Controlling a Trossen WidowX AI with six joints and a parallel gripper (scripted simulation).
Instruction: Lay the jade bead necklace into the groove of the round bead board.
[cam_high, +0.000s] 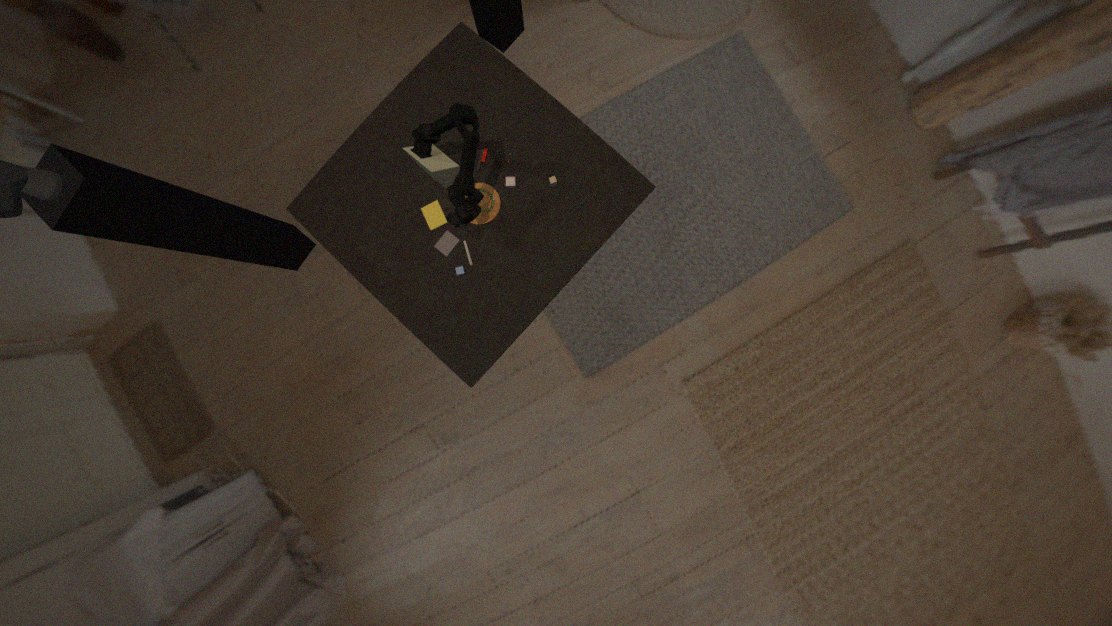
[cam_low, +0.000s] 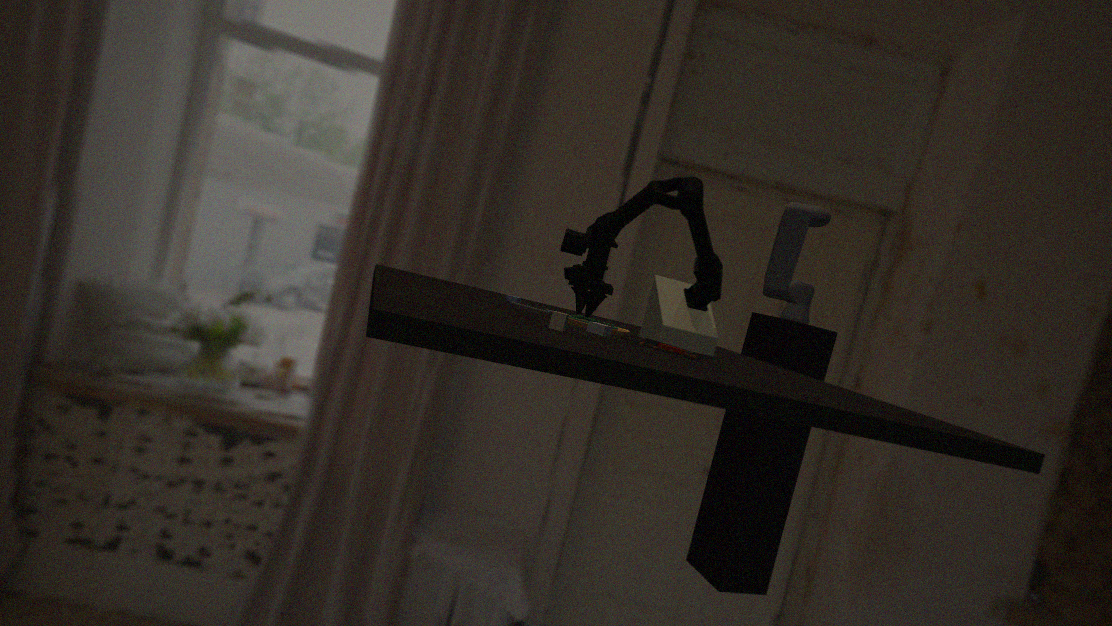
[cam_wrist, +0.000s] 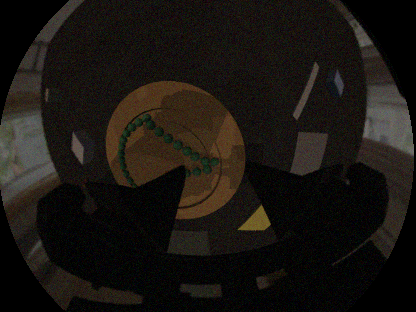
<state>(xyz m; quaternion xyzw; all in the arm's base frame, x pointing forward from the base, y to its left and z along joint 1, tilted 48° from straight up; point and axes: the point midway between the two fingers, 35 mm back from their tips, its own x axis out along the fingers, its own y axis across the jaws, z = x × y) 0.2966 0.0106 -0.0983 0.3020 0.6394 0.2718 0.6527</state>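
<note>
The round bead board lies 60 mm to the left of my gripper tip and 10 mm below it. From my gripper tip the other things lie so: white stick (100 mm ahead, 150 mm to the right, 20 mm below); yellow square (140 mm behind, 110 mm to the right, 20 mm below); grey square (10 mm behind, 180 mm to the right, 20 mm below).
</note>
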